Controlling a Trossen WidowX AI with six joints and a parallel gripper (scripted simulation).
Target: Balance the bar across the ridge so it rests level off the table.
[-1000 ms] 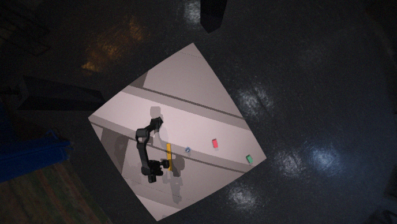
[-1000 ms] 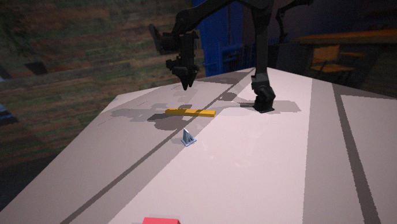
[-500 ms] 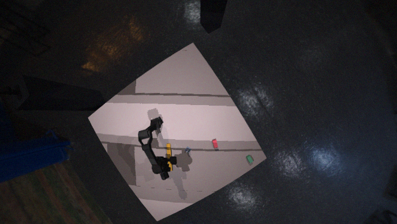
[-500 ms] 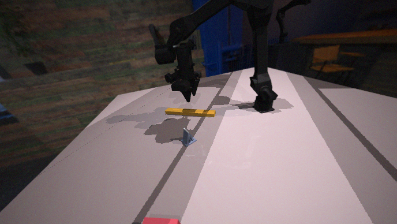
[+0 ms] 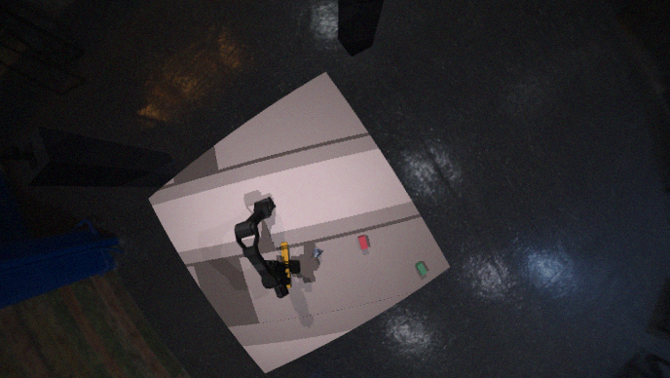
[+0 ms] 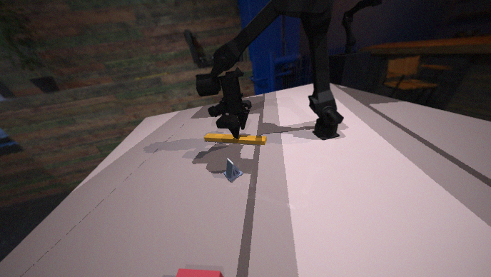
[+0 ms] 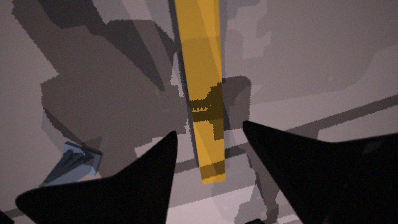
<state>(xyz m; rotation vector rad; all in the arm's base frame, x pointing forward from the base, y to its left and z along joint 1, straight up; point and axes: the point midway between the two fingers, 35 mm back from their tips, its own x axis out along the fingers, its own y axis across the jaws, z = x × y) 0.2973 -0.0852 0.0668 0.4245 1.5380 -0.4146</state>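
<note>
The yellow bar is 30 mm ahead of my gripper tip, 20 mm to the right of it and 20 mm below it. Also, from my gripper tip: green block (580 mm to the left, 440 mm ahead, 20 mm below); then red block (400 mm to the left, 140 mm ahead, 20 mm below).
</note>
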